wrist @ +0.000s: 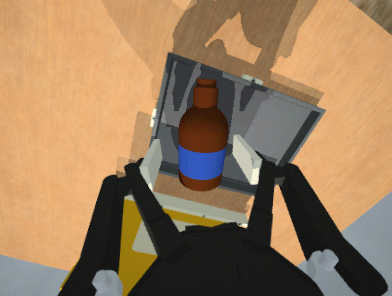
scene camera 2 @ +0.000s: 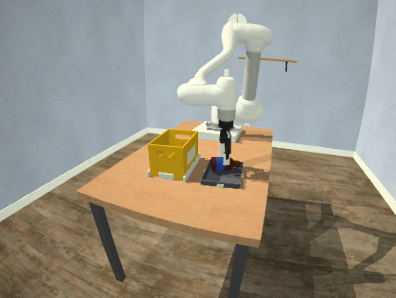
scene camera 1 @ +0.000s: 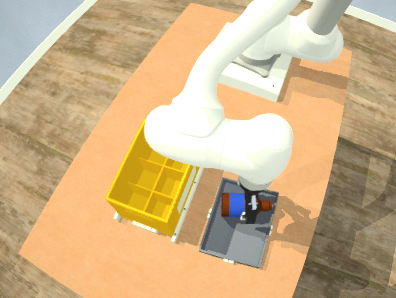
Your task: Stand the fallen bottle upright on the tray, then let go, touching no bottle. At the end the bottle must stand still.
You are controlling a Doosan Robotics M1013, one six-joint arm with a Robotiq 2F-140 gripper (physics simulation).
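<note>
The brown bottle with a blue label lies on its side in the grey tray, at the tray's end nearer the robot base. Its neck points away from the yellow crate. My gripper is open and points down over the bottle. In the wrist view the pale finger pads stand on either side of the label part, with a gap showing on each side. In scene camera 1 the gripper hides part of the bottle's shoulder.
A yellow crate with compartments stands beside the tray, on the bottle's base side, with pale rails at its foot. The white robot base is at the back of the table. The table's edge lies beyond the bottle's neck.
</note>
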